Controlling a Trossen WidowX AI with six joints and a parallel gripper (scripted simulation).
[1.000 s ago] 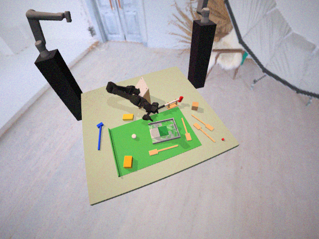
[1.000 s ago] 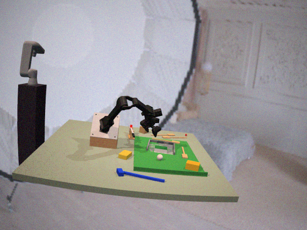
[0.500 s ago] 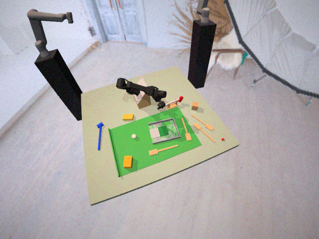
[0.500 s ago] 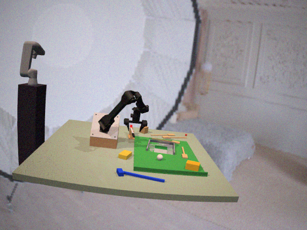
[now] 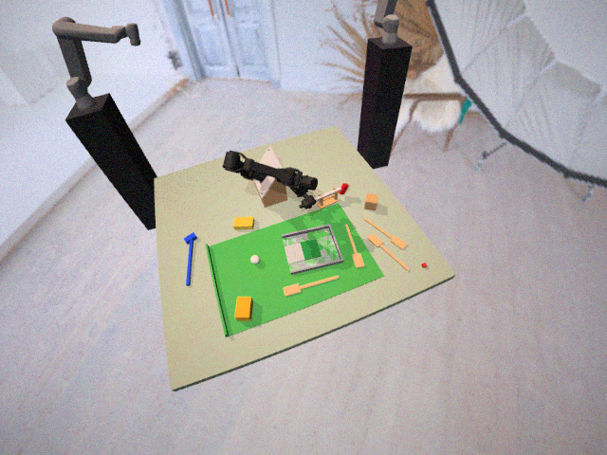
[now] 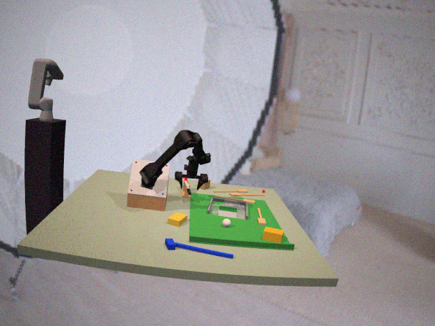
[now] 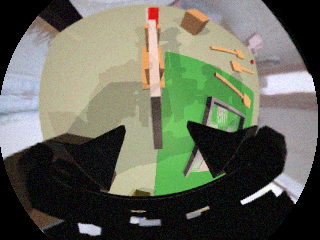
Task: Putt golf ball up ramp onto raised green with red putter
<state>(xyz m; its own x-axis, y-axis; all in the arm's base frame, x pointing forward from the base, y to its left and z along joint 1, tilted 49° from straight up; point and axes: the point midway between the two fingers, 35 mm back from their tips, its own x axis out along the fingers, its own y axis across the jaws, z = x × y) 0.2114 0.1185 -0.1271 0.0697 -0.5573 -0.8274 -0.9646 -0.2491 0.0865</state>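
The red putter is 30 mm behind my gripper tip, 110 mm to the left of it and 20 mm below it. Round my gripper tip: small wooden stand 30 mm behind, 130 mm to the left, 40 mm below; then green mat 270 mm ahead, 160 mm to the right, 70 mm below; then tan cube 60 mm ahead, 340 mm to the left, 50 mm below.
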